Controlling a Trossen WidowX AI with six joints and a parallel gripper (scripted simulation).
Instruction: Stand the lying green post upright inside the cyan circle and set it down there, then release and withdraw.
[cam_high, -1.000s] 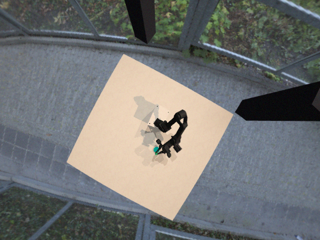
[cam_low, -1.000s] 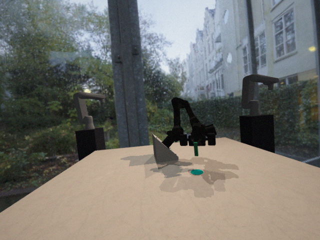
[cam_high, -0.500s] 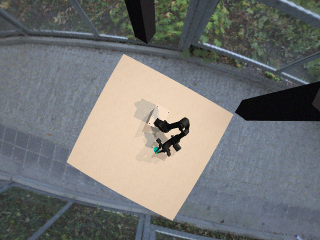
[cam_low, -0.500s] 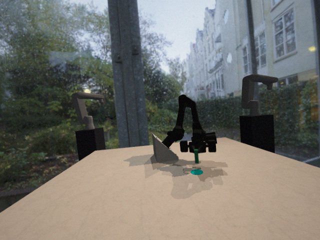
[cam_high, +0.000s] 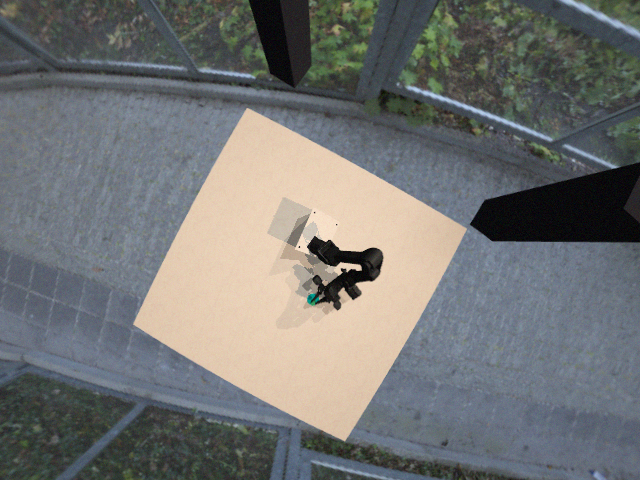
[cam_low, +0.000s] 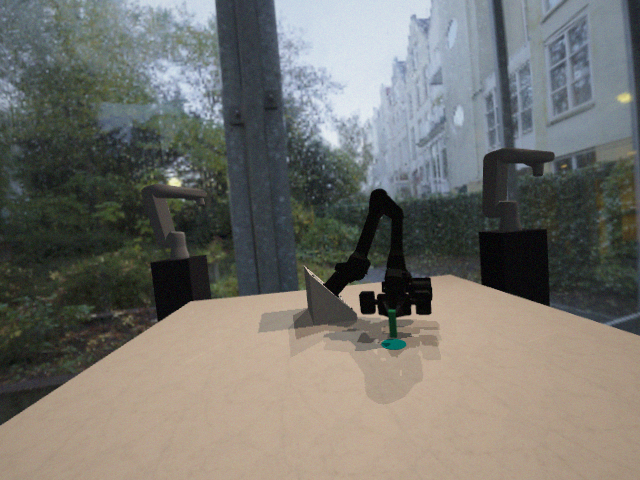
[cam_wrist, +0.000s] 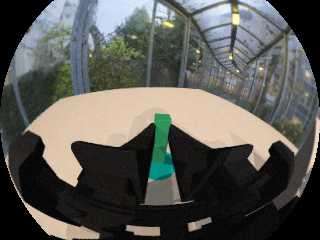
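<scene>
Now: gripper tip 7 cm above the cyan circle. Also, from my gripper tip: green post 2 cm below.
</scene>
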